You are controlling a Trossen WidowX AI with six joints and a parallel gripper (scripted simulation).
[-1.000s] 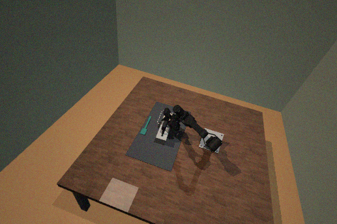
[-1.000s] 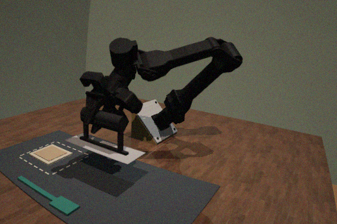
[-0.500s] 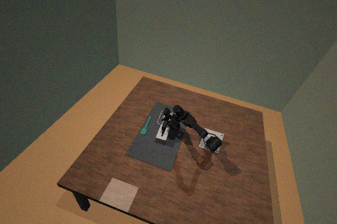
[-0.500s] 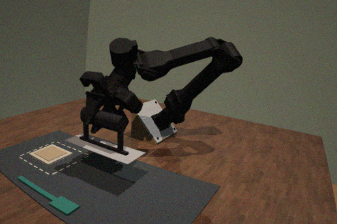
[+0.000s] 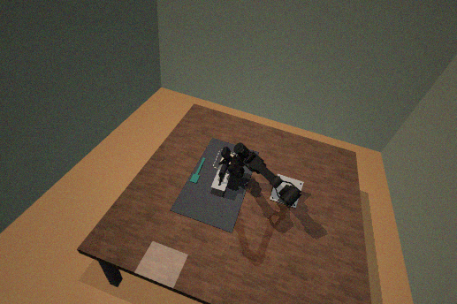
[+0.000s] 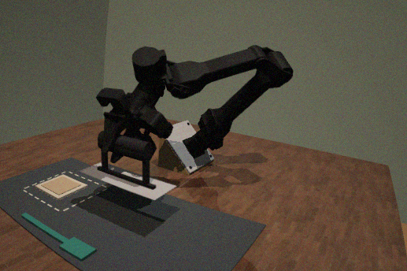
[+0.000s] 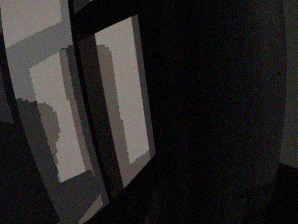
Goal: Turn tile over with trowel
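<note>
Right now my gripper tip is 40 mm to the left of the grey mat and 150 mm above it. Round my gripper tip: green trowel (140 mm ahead, 20 mm to the right, 130 mm below); then tan tile (10 mm behind, 200 mm to the right, 130 mm below).
</note>
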